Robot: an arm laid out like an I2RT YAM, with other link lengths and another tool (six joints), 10 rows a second.
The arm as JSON. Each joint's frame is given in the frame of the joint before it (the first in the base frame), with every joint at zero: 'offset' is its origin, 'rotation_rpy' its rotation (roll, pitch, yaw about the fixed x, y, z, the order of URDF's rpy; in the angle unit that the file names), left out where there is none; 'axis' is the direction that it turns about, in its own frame. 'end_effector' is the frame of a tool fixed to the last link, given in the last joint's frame.
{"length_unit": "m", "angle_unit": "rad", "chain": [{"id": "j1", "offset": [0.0, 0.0, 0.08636], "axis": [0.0, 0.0, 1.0]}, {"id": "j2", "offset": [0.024, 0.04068, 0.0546], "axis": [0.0, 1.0, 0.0]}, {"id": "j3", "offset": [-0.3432, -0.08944, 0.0], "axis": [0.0, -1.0, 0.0]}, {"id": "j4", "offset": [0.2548, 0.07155, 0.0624], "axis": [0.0, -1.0, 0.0]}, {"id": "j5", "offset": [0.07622, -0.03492, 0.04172], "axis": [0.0, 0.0, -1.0]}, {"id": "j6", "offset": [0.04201, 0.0, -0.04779], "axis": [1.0, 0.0, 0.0]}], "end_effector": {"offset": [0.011, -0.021, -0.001], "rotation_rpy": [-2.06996, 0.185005, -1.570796]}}
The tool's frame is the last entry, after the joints.
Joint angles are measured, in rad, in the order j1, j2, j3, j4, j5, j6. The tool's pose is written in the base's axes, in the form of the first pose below.
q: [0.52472, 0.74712, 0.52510, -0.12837, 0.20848, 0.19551]
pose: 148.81 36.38 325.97 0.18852 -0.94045 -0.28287 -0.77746 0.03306 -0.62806
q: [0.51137, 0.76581, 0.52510, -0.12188, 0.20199, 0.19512]
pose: 152.60 36.60 324.30 0.17853 -0.94301 -0.28083 -0.78446 0.03587 -0.61914
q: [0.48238, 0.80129, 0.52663, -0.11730, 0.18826, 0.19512]
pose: 159.65 36.08 320.59 0.15532 -0.94838 -0.27651 -0.80099 0.04292 -0.59714
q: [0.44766, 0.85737, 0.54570, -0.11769, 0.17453, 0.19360]
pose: 171.17 36.22 319.65 0.12514 -0.95500 -0.26891 -0.82067 0.05267 -0.56897
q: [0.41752, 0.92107, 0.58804, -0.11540, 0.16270, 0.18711]
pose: 186.29 37.90 325.74 0.10437 -0.95935 -0.26222 -0.82982 0.06133 -0.55465
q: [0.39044, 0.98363, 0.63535, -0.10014, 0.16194, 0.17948]
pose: 203.13 39.38 334.34 0.08250 -0.96317 -0.25592 -0.82744 0.07693 -0.55626
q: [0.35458, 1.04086, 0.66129, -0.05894, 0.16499, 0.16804]
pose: 219.75 37.54 337.94 0.05283 -0.96742 -0.24761 -0.81788 0.10034 -0.56657
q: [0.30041, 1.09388, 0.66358, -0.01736, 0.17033, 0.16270]
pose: 234.04 29.18 332.76 -0.00394 -0.97121 -0.23818 -0.81512 0.14109 -0.56185
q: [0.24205, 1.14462, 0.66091, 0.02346, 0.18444, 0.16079]
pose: 246.66 17.56 325.54 -0.07456 -0.97103 -0.22704 -0.80920 0.19197 -0.55528
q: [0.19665, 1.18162, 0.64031, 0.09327, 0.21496, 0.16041]
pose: 254.88 6.39 317.75 -0.14165 -0.96556 -0.21822 -0.78502 0.24386 -0.56946
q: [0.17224, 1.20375, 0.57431, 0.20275, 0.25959, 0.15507]
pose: 254.61 -2.03 301.80 -0.19687 -0.95908 -0.20350 -0.75457 0.28075 -0.59313
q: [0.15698, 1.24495, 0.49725, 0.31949, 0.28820, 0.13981]
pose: 253.77 -7.42 279.20 -0.23087 -0.95648 -0.17847 -0.74535 0.29176 -0.59944
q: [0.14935, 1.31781, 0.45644, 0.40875, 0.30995, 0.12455]
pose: 259.76 -9.48 259.21 -0.25512 -0.95568 -0.14691 -0.75413 0.29176 -0.58835
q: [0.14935, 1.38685, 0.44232, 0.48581, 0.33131, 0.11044]
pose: 268.56 -9.15 247.13 -0.26880 -0.95528 -0.12327 -0.75454 0.28838 -0.58949
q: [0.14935, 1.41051, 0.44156, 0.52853, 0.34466, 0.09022]
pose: 273.21 -9.09 246.19 -0.27065 -0.95669 -0.10721 -0.74458 0.27862 -0.60660
